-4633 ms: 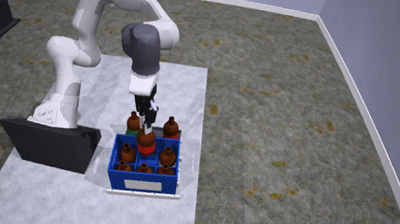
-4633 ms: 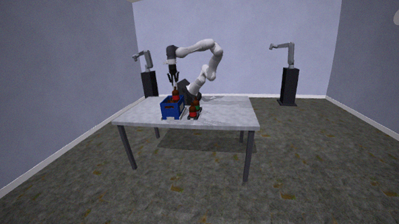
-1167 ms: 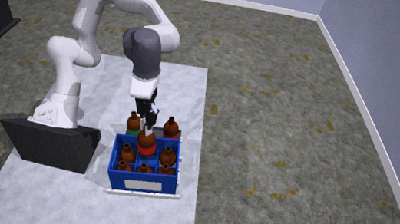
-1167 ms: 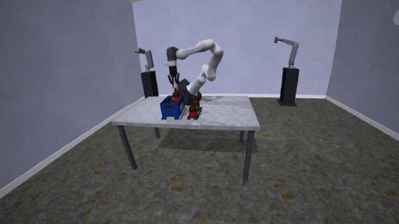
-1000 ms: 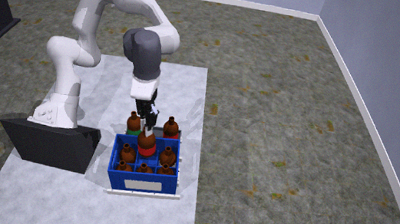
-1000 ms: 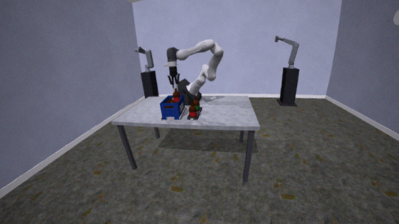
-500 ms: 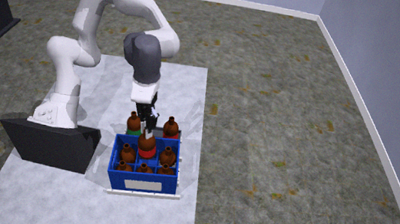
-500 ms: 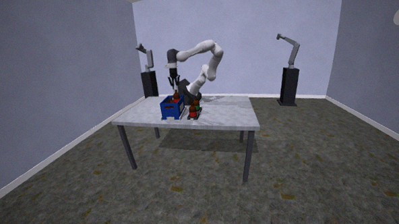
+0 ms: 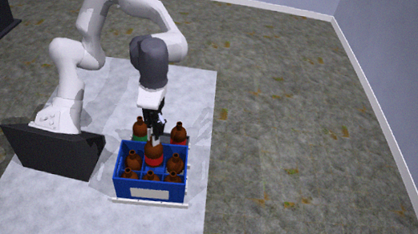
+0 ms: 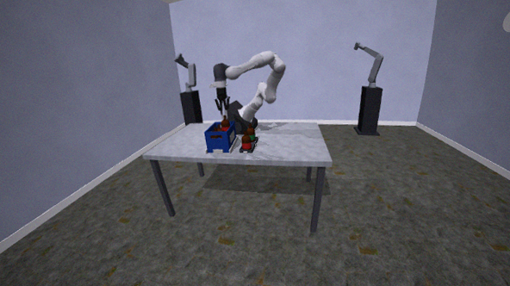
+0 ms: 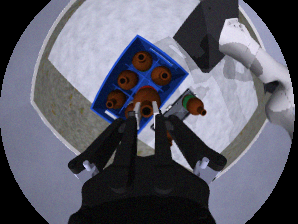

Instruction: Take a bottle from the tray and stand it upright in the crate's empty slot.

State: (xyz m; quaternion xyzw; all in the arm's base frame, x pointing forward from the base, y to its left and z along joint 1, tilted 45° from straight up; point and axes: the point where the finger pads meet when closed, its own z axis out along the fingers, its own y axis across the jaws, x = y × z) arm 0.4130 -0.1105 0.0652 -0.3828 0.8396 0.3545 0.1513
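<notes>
Now: hand 90 mm above the bottle. From my hand the other things lie so: dark tray 260 mm below, 180 mm to the left, 20 mm behind; crate 190 mm below, 40 mm to the right.
</notes>
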